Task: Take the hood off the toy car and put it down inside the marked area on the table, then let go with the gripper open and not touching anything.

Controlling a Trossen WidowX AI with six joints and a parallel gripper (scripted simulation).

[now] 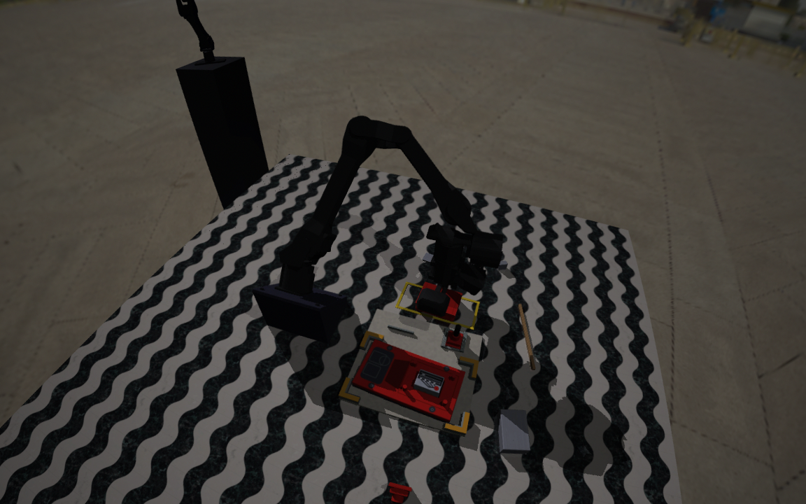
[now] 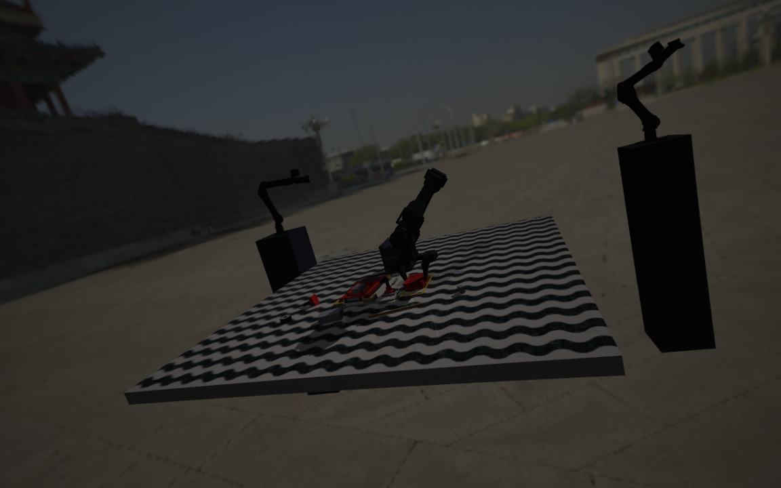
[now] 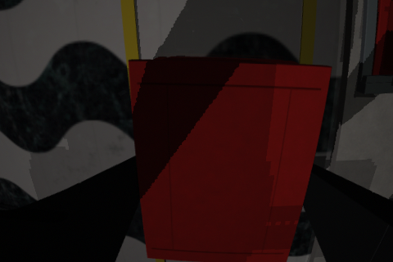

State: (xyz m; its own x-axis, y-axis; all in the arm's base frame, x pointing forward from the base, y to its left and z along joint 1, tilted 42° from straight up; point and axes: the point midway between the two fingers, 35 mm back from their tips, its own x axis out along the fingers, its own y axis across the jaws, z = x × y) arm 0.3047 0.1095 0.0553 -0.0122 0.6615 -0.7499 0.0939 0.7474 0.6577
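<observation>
My gripper tip is now right at the hood. Also, from my gripper tip: wooden stick 220 mm ahead, 30 mm to the right, 10 mm below.
</observation>
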